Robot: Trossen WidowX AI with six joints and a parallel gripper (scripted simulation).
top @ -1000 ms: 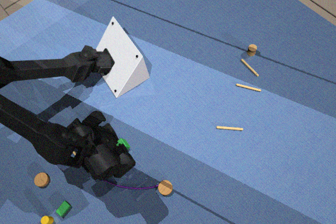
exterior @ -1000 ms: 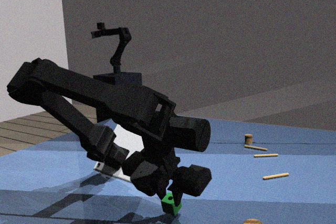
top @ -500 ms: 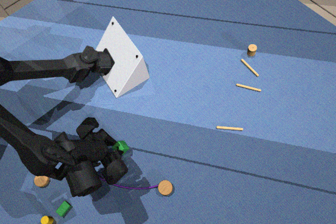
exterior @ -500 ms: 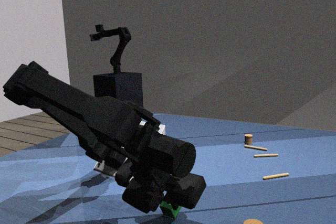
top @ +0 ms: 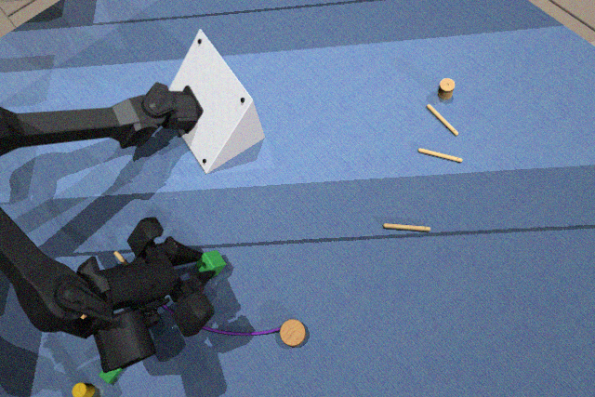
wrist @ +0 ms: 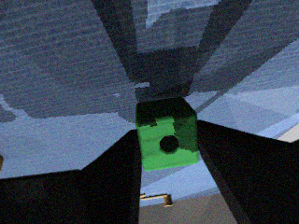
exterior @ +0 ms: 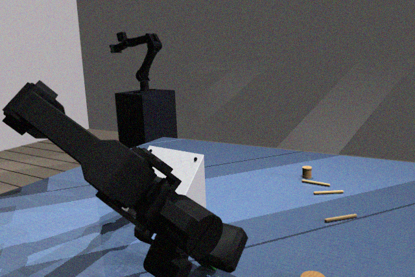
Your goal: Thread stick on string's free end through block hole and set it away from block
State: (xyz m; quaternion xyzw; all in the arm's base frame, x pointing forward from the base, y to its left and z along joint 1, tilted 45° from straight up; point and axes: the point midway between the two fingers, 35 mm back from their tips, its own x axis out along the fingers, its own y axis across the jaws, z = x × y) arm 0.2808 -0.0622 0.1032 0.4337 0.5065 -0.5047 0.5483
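Now: gripper tip 12 cm to the left of the thin wooden stick, 6 cm past it and 2 cm above it. From my gripper tip the other things lie so: yellow cylinder 25 cm to the right, 7 cm ahead, 1 cm below; round wooden button 16 cm ahead, 7 cm to the left, 2 cm below; small wooden cylinder 52 cm to the left, 7 cm behind, 1 cm below.
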